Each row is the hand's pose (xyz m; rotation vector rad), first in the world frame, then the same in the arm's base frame.
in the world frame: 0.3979 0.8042 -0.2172 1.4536 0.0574 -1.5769
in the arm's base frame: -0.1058 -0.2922 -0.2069 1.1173 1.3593 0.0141
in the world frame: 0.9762 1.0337 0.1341 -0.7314 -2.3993 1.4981
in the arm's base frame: -0.3039 0.0361 0.3960 -1.2419 2.1495 -0.4889
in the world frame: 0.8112 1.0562 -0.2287 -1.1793 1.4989 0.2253
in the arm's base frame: -0.4093 0.0154 0.0115 -1.6412 -0.1135 1.5491
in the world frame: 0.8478 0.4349 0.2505 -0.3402 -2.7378 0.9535
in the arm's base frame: 0.3143 0.0353 0.3164 -1.8080 2.0584 -0.1461
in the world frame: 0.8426 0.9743 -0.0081 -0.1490 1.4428 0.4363
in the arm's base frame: -0.2705 -0.0158 0.2016 -0.9706 0.6807 2.1433
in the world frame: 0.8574 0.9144 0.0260 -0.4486 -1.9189 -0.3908
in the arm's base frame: -0.2061 0.0006 0.2251 1.5618 -1.5269 0.2586
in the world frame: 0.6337 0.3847 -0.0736 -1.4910 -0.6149 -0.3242
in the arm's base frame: 0.2965 -0.0244 -0.0703 -0.0565 -1.5090 0.7424
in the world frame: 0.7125 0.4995 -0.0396 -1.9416 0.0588 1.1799
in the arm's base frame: 0.1867 0.0035 0.0175 -1.2236 -2.1068 1.7022
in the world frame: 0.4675 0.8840 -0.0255 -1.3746 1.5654 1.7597
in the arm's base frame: -0.1337 -0.3209 0.0084 1.9676 0.5416 -1.8037
